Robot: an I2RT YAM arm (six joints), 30 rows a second.
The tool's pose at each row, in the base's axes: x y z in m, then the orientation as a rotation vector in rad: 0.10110 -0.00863 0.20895 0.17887 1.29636 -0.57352; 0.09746 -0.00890 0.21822 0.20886 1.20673 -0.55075; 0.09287 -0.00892 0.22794 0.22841 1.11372 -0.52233; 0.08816 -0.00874 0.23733 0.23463 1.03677 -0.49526; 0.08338 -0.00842 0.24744 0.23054 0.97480 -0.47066; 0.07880 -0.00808 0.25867 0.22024 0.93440 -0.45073; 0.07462 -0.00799 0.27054 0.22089 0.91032 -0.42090; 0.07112 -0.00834 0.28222 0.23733 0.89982 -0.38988; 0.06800 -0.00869 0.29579 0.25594 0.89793 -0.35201; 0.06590 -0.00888 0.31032 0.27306 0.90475 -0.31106; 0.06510 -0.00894 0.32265 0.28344 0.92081 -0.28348
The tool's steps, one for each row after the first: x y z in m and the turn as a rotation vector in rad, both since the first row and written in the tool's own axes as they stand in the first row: -0.00921 -0.00378 -0.00040 0.02708 -0.07711 0.04963; -0.01906 -0.00790 -0.00160 0.04510 -0.16027 0.09873; -0.02869 -0.01185 -0.00307 0.05132 -0.23197 0.13682; -0.03904 -0.01585 -0.00447 0.04833 -0.29249 0.16477; -0.05042 -0.01995 -0.00539 0.03860 -0.33435 0.18183; -0.06227 -0.02418 -0.00569 0.02728 -0.35767 0.20963; -0.07370 -0.02842 -0.00526 0.02370 -0.36318 0.24464; -0.08686 -0.03282 -0.00397 0.01574 -0.35965 0.28457; -0.10080 -0.03676 -0.00162 0.00289 -0.34795 0.32436; -0.11251 -0.03954 0.00117 -0.00922 -0.32930 0.34819
